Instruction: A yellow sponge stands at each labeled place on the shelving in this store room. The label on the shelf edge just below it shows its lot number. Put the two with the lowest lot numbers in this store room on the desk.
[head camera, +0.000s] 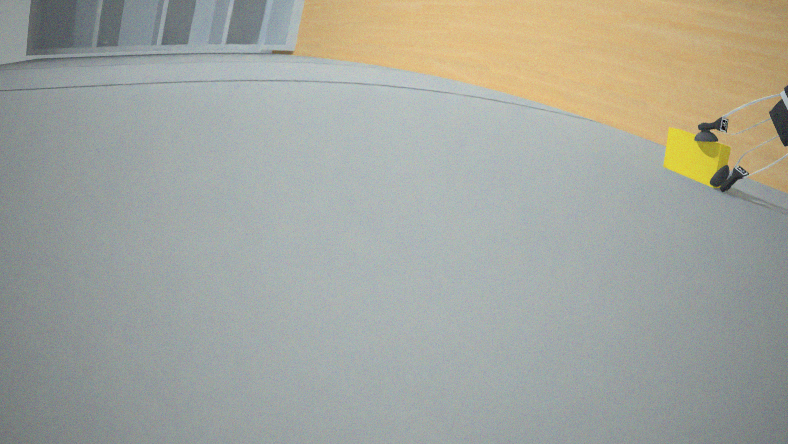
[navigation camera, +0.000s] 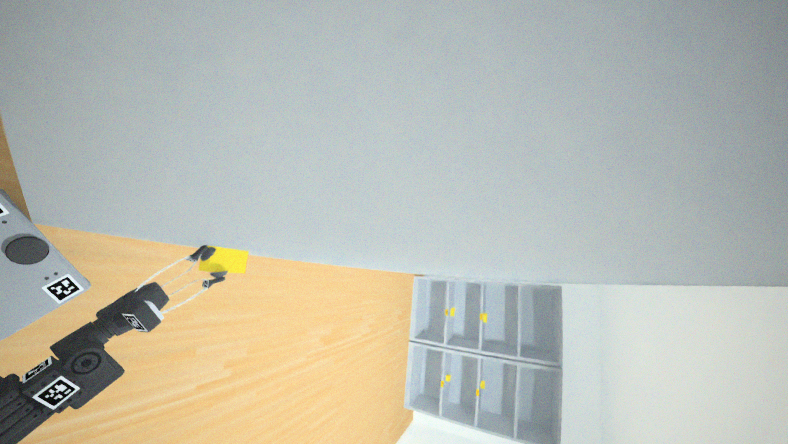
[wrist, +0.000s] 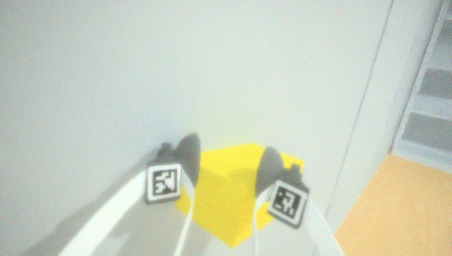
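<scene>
My gripper is shut on a yellow sponge. The sponge sits turned between the fingertips, close to a large grey surface; I cannot tell if it touches. The shelving stands farther off in the navigation view, with small yellow sponges in some compartments. Part of the shelving also shows in the head view and the wrist view. No lot number is readable. The desk does not show in these views.
The large grey surface fills much of each view, right beside the gripper. Wooden floor runs along it towards the shelving. A white wall lies beyond the shelving. The robot's base shows at the left.
</scene>
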